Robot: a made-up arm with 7 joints. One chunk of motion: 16 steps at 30 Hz.
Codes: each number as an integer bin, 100 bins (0 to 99) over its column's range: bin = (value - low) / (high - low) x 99, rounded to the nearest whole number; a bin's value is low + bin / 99 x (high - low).
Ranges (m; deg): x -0.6..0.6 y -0.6..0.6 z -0.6..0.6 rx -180..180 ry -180..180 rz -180..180
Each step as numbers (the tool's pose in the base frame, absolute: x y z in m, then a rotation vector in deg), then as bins.
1 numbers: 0.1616 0.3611 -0.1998 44.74 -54.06 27.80
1 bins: 63 79 33 62 35 57
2 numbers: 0.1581 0.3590 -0.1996 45.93 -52.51 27.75
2 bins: 63 79 33 62 35 57
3 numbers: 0.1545 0.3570 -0.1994 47.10 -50.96 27.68
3 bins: 62 79 33 62 35 57
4 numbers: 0.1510 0.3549 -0.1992 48.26 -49.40 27.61
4 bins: 62 79 33 63 36 57
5 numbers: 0.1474 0.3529 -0.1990 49.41 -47.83 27.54
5 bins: 62 79 33 63 36 57
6 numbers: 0.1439 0.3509 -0.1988 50.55 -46.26 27.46
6 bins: 61 78 33 63 37 57
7 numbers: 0.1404 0.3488 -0.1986 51.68 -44.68 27.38
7 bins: 61 78 33 64 37 57
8 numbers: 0.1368 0.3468 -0.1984 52.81 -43.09 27.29
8 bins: 61 78 33 64 38 57
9 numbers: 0.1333 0.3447 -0.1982 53.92 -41.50 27.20
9 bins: 60 78 33 64 38 57
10 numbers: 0.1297 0.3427 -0.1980 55.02 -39.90 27.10
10 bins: 60 78 33 65 39 57
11 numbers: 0.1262 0.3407 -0.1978 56.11 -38.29 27.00
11 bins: 60 78 33 65 39 57
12 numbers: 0.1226 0.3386 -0.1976 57.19 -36.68 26.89
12 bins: 60 77 33 65 39 57
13 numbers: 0.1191 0.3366 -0.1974 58.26 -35.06 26.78
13 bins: 59 77 33 66 40 57
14 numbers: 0.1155 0.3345 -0.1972 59.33 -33.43 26.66
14 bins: 59 77 33 66 40 57
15 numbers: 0.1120 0.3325 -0.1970 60.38 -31.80 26.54
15 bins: 59 77 33 66 41 57
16 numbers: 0.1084 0.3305 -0.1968 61.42 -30.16 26.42
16 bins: 58 77 33 66 41 57
